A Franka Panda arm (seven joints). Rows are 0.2 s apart.
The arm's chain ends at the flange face. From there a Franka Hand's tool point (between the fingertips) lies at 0.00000 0.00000 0.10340 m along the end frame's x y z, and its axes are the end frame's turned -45 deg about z.
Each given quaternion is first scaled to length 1.
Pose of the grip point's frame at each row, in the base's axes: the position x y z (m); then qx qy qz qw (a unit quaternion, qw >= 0):
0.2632 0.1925 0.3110 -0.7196 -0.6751 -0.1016 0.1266
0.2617 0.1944 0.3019 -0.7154 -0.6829 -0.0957 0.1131
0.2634 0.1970 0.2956 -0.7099 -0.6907 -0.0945 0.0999
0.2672 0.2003 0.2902 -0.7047 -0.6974 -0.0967 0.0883
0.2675 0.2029 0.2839 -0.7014 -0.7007 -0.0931 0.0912
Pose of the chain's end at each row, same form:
0.2658 0.1595 0.4090 -0.9232 -0.3483 -0.0454 0.1558
0.2635 0.1642 0.4008 -0.9222 -0.3571 -0.0451 0.1411
0.2638 0.1688 0.3951 -0.9202 -0.3665 -0.0491 0.1285
0.2658 0.1735 0.3901 -0.9179 -0.3746 -0.0555 0.1186
0.2672 0.1762 0.3838 -0.9162 -0.3790 -0.0511 0.1199

